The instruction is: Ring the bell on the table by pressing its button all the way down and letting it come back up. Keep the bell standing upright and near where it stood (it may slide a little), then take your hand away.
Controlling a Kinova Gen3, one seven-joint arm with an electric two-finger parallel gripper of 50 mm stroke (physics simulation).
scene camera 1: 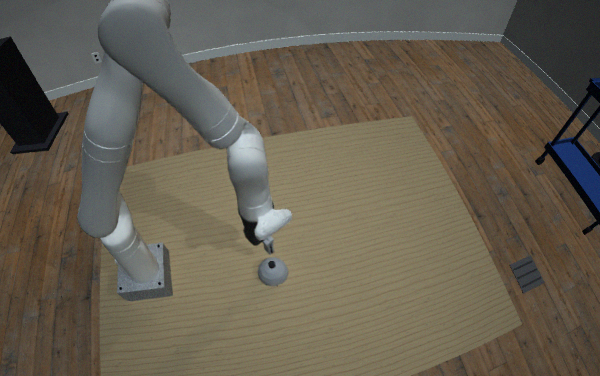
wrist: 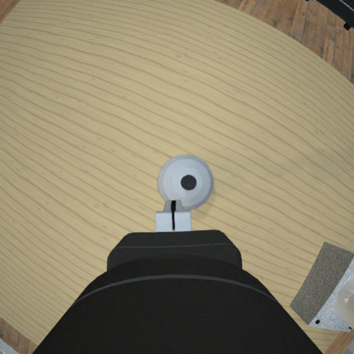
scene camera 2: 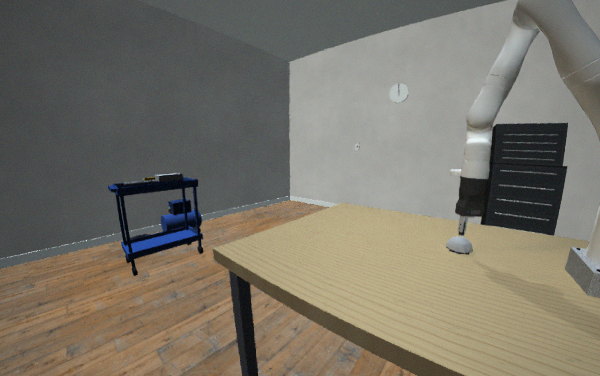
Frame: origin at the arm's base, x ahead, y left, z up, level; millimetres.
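Seen in the pictures: gripper, fingertip midpoint: (scene camera 1: pixel 269 250) (scene camera 2: pixel 461 231); arm's base, link origin: (scene camera 1: pixel 144 269).
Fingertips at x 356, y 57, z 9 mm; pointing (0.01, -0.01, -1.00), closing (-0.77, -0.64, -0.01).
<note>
Offsets run from my fingertips to a thing's top centre. Level surfaces: height alone.
The bell, a grey dome {5 mm ahead, 34 mm right, 11 mm down} (scene camera 1: pixel 273 276) (scene camera 2: pixel 459 245) (wrist: pixel 174 186), stands upright on the wooden table {77 mm down} (scene camera 1: pixel 350 225) (scene camera 2: pixel 350 255) (wrist: pixel 100 125). Its dark button {5 mm ahead, 34 mm right, 11 mm down} (scene camera 1: pixel 271 264) (wrist: pixel 188 182) sticks up at the centre of the dome; in scene camera 2 I cannot make it out behind or beside the fingertips. My gripper (scene camera 1: pixel 271 251) (scene camera 2: pixel 462 233) (wrist: pixel 173 210) is shut and empty, pointing down, low above the bell. In the wrist view the fingertips overlap the dome's lower rim, a little left of and below the button. In scene camera 1 a small gap shows between the fingertips and the button.
The arm's base block (scene camera 1: pixel 145 285) (scene camera 2: pixel 583 270) (wrist: pixel 322 280) stands on the table to the left of the bell in scene camera 1. A blue cart (scene camera 1: pixel 575 167) (scene camera 2: pixel 160 243) and a dark drawer cabinet (scene camera 2: pixel 525 200) stand on the floor away from the table.
</note>
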